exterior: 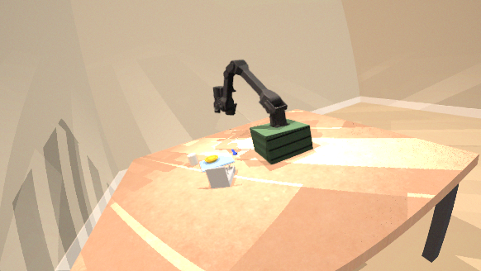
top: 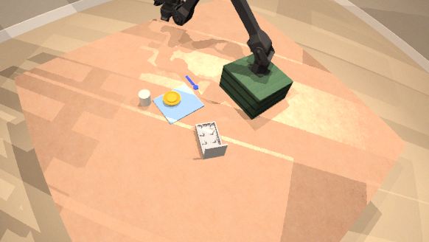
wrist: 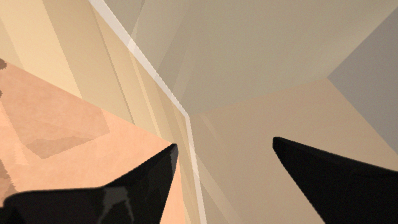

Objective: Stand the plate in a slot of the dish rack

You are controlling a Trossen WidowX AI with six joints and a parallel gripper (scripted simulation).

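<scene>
Now: the yellow plate 370 mm to the left of my gripper tip, 300 mm ahead of it and 210 mm below it. Round my gripper tip: white cylinder (380 mm ahead, 310 mm to the left, 200 mm below); then light blue mat (390 mm to the left, 280 mm ahead, 220 mm below); then blue spoon (350 mm to the left, 220 mm below, 180 mm ahead).
</scene>
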